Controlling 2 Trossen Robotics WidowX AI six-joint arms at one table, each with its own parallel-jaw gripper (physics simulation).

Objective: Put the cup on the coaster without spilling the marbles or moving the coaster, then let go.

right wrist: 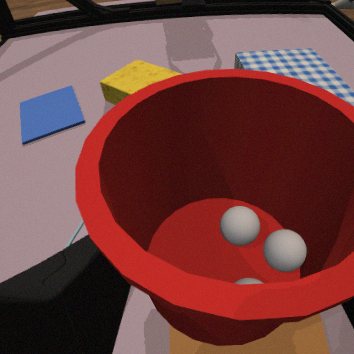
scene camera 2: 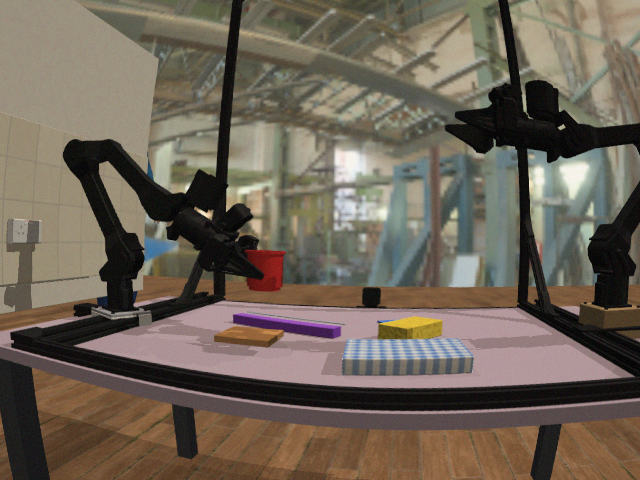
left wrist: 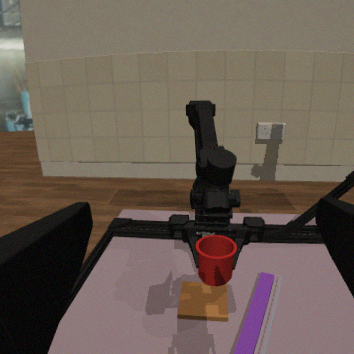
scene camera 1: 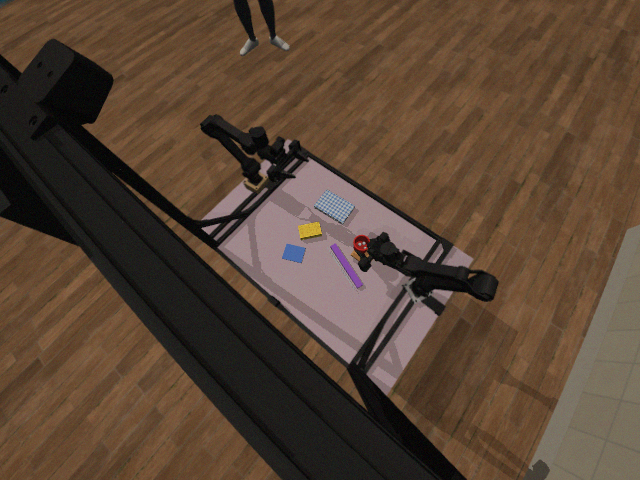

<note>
The pictures show: my left gripper, my right gripper, a red cup, an orange square, a purple bar and a blue square.
My left gripper is seen too in the left wrist view and in scene camera 1. My right gripper also shows in the right wrist view and in the left wrist view.
</note>
